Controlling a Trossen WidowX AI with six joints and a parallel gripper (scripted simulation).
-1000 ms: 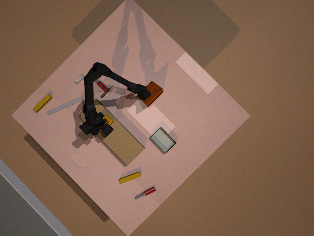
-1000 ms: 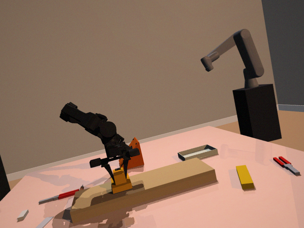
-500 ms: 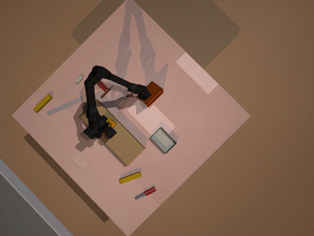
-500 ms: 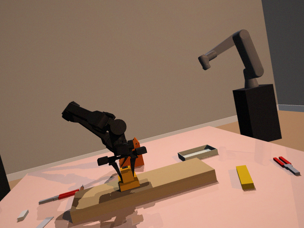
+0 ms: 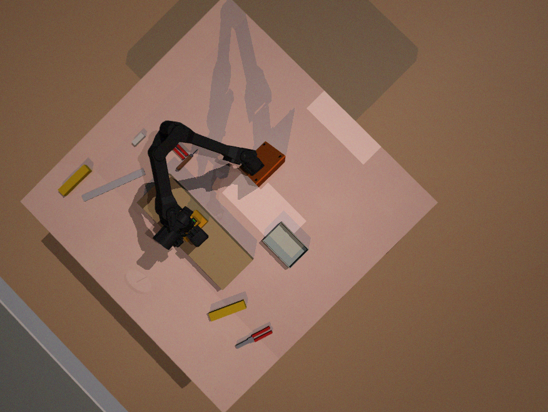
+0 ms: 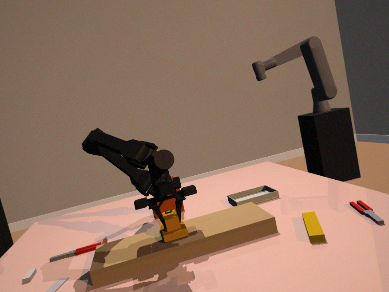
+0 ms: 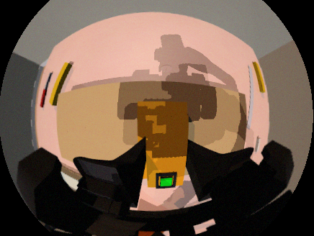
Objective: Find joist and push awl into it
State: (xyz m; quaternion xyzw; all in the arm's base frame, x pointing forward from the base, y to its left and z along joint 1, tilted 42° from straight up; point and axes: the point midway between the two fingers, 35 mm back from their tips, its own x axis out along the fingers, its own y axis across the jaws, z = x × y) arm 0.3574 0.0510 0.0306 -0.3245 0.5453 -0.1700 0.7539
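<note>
Right now my gripper tip is 4 cm past the indicator window and 3 cm below it. The rest, counted from my gripper tip: grey bar 37 cm to the right, 16 cm ahead, 6 cm below; then awl 25 cm to the right, 18 cm behind, 6 cm below; then stud finder 2 cm behind, 2 cm above.
</note>
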